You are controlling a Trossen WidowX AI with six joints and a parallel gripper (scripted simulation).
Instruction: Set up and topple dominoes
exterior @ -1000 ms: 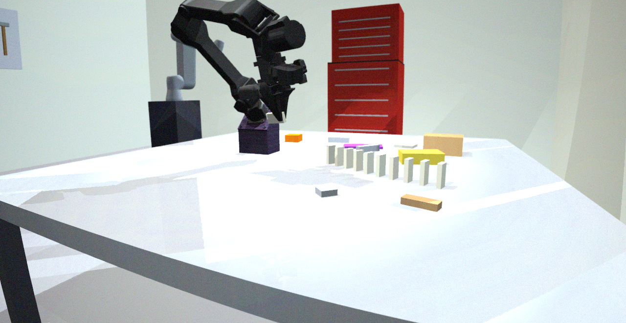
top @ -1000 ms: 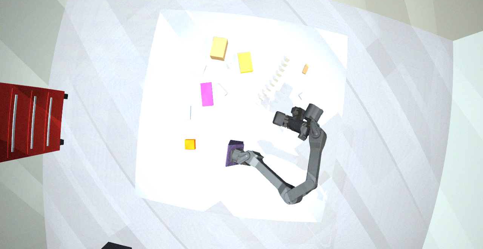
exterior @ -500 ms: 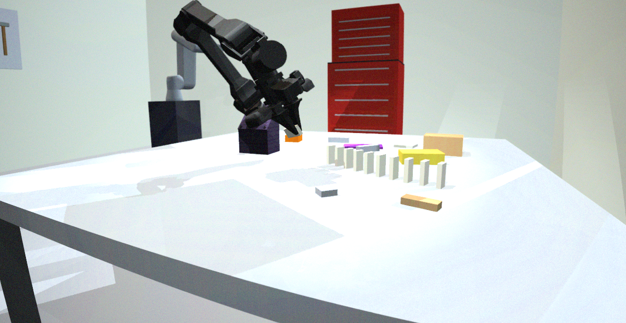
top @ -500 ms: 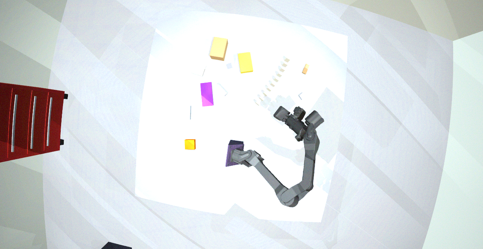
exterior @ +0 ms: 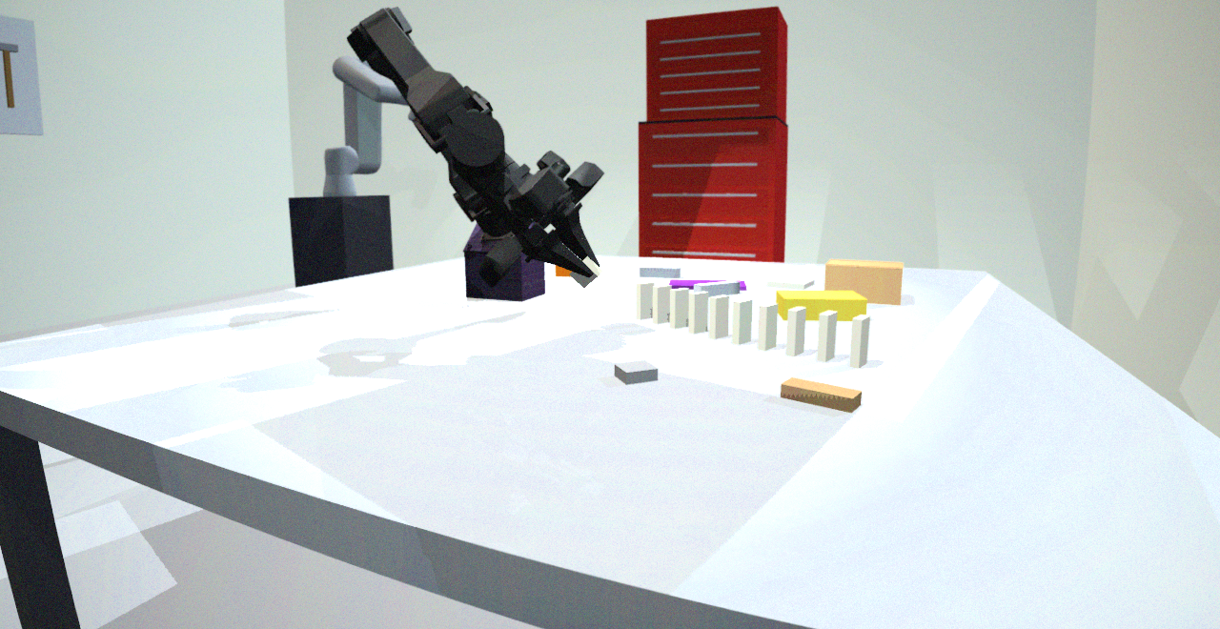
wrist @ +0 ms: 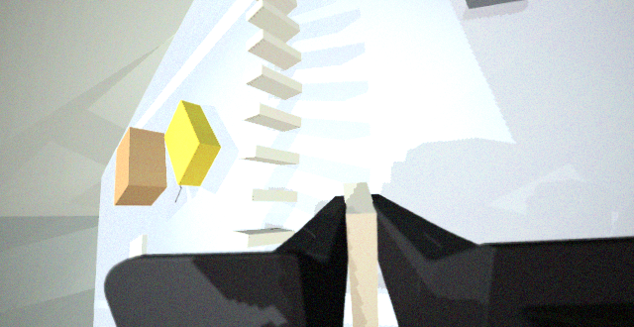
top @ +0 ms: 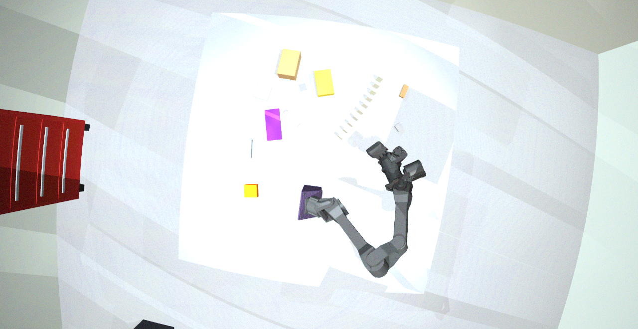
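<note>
My gripper tip is 90 mm short of the grey block, 120 mm to the left of it and 80 mm above it. Round my gripper tip: yellow block: 260 mm ahead, 240 mm to the left, 70 mm below; then magenta slab: 60 mm ahead, 460 mm to the left, 80 mm below; then brown block: 260 mm ahead, 140 mm to the right, 80 mm below.
</note>
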